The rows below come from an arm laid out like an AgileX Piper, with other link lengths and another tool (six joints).
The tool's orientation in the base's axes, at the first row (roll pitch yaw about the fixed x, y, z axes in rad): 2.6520, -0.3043, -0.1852
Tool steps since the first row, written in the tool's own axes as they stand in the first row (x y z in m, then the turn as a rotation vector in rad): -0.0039, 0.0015, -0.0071, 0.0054, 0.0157, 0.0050; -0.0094, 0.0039, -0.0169, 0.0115, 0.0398, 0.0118; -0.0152, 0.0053, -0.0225, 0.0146, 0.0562, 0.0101; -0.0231, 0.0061, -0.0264, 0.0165, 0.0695, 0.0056; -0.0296, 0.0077, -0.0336, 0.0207, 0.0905, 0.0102; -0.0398, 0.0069, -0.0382, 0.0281, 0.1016, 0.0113; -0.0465, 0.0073, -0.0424, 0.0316, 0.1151, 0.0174; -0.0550, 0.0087, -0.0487, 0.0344, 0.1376, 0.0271
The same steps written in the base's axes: -0.0053, 0.0031, 0.0055, 0.0012, -0.0167, 0.0045; -0.0129, 0.0070, 0.0132, 0.0008, -0.0415, 0.0114; -0.0197, 0.0097, 0.0168, -0.0015, -0.0550, 0.0211; -0.0281, 0.0124, 0.0180, -0.0045, -0.0642, 0.0314; -0.0359, 0.0159, 0.0229, -0.0061, -0.0850, 0.0382; -0.0460, 0.0207, 0.0233, -0.0023, -0.0962, 0.0445; -0.0532, 0.0237, 0.0250, -0.0020, -0.1113, 0.0465; -0.0626, 0.0272, 0.0284, -0.0045, -0.1357, 0.0492
